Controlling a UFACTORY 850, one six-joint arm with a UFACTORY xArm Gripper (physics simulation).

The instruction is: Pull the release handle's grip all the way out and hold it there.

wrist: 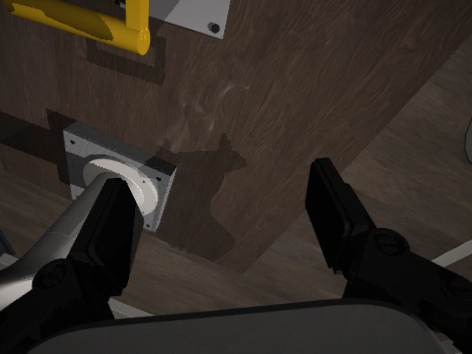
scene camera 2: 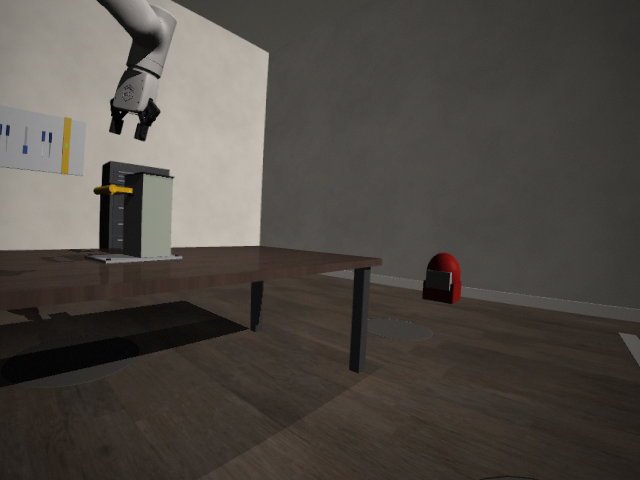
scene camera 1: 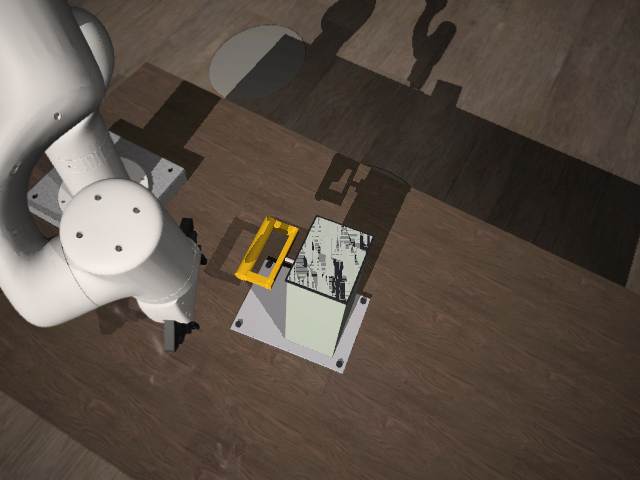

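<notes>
The release handle's yellow grip (scene camera 1: 258, 242) (scene camera 2: 111, 189) (wrist: 120, 37) is a rectangular loop on the side of a tall pale-green housing (scene camera 1: 315, 315) (scene camera 2: 156, 217). A short metal rod (scene camera 1: 288, 260) joins them, and a small gap shows between loop and housing. The housing stands on a light-grey base plate (scene camera 1: 258, 316) (scene camera 2: 111, 259) (wrist: 200, 19). My gripper (scene camera 1: 179, 281) (scene camera 2: 128, 132) (wrist: 221, 190) is open with nothing between its fingers. It is higher than the grip and apart from it, on the robot-base side in scene camera 1. In the wrist view the grip's end shows at the upper left, beyond the fingers.
The wooden table (scene camera 1: 439, 335) (scene camera 2: 258, 264) bears the housing and my grey base block (scene camera 1: 173, 179) (wrist: 167, 187). A dark drawer cabinet (scene camera 2: 105, 206) stands behind the housing in scene camera 2. A tool board (scene camera 2: 76, 147) is on the wall, and a red domed object (scene camera 2: 449, 268) is beyond the table.
</notes>
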